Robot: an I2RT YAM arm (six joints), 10 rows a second.
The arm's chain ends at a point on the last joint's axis. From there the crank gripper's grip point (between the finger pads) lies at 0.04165 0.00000 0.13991 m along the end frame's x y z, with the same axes.
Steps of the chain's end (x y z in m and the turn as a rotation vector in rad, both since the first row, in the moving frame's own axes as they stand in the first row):
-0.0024 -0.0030 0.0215 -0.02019 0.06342 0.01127
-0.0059 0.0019 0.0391 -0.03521 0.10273 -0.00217
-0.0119 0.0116 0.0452 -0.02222 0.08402 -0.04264
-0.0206 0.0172 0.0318 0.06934 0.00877 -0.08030
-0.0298 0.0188 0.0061 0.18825 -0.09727 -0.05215
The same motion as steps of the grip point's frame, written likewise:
0.0064 0.0003 0.0185 -0.02019 0.06342 0.01127
0.0082 0.0066 0.0340 -0.03521 0.10273 -0.00217
-0.0003 0.0126 0.0412 -0.02222 0.08402 -0.04264
-0.0199 0.0041 0.0310 0.06934 0.00877 -0.08030
-0.0442 -0.0095 0.0068 0.18825 -0.09727 -0.05215

